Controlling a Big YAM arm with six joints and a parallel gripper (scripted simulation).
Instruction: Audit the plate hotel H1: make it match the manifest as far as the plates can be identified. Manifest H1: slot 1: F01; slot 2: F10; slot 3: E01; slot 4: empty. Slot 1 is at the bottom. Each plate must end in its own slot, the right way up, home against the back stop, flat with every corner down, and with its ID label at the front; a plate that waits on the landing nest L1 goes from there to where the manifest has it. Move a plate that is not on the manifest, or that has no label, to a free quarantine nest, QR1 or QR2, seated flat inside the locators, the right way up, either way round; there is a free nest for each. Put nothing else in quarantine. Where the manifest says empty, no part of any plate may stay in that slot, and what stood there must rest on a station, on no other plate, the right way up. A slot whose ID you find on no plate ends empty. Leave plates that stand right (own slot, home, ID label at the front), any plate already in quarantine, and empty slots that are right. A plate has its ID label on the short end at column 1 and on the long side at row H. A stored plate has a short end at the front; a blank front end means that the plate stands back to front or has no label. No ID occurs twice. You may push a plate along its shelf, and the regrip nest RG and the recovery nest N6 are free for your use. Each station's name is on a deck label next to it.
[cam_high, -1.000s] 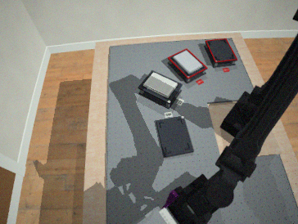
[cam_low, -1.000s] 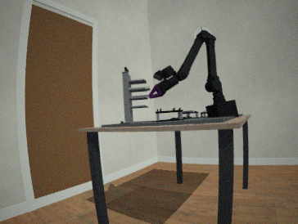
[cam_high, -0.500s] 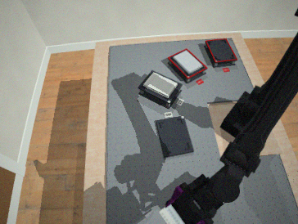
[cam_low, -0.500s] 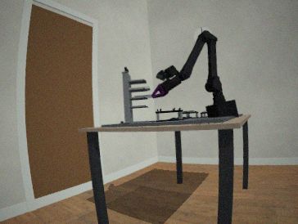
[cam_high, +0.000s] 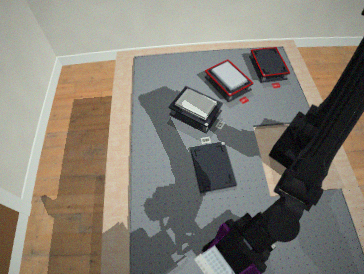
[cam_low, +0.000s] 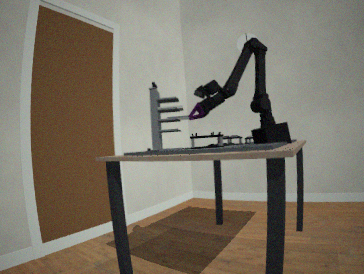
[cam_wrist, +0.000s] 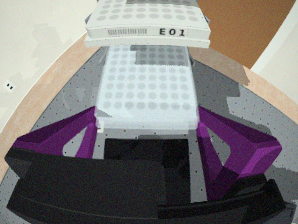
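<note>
Now: the black nest 100 mm below my hand, 70 mm behind it and 30 mm to the right of it. From my hand the other things lie so: plate hotel 160 mm ahead, 70 mm to the left; L1 label 460 mm to the right, 160 mm below, 130 mm behind; H1 deck label 160 mm below, 110 mm to the left.
</note>
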